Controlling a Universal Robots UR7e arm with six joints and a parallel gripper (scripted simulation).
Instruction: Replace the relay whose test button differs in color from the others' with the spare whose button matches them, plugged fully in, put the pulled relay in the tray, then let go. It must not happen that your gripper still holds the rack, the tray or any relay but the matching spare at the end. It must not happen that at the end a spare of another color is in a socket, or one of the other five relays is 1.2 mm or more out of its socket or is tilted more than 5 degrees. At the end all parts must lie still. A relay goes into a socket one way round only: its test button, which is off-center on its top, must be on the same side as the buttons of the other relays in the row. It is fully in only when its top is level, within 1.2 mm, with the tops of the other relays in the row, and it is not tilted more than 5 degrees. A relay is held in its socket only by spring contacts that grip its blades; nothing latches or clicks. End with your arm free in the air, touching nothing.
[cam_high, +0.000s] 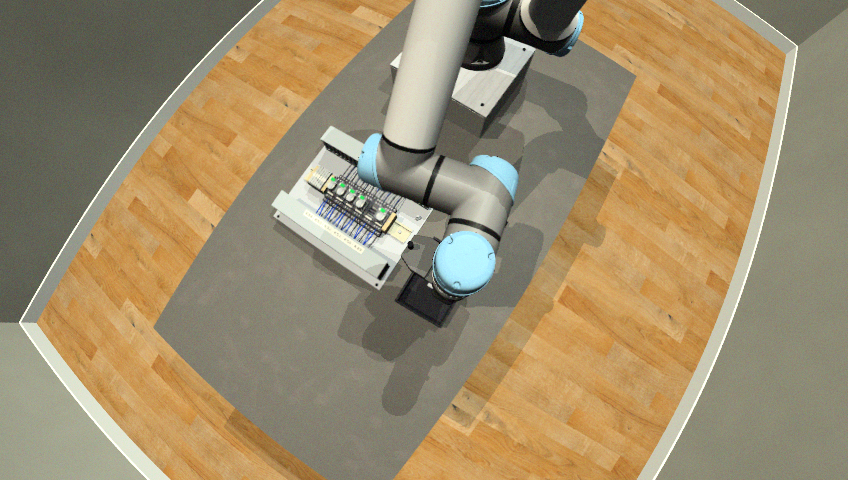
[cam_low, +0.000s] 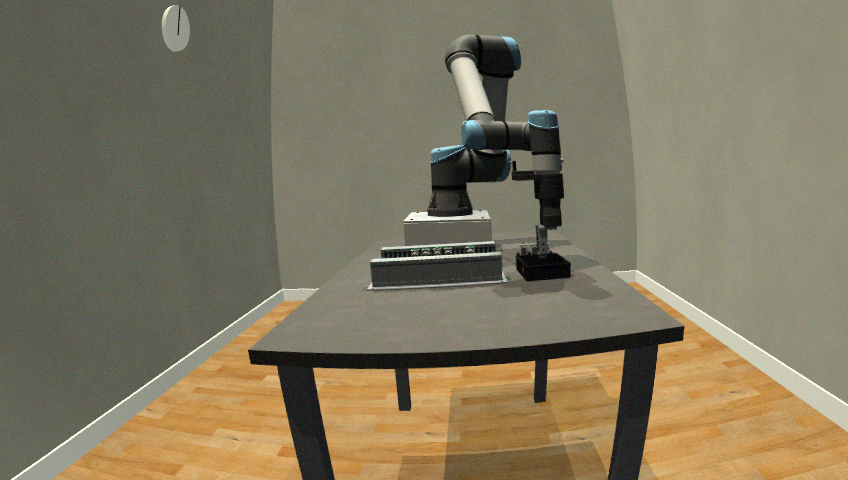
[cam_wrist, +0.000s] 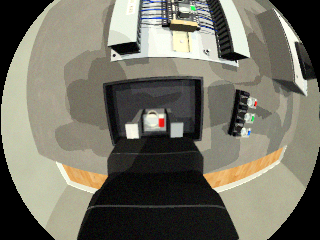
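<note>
My gripper is now 50 mm above the tray. From my hand the other things lie so: black spare holder 190 mm behind, 10 mm to the right, 60 mm below; then panel 20 mm behind, 260 mm to the right, 70 mm below.
</note>
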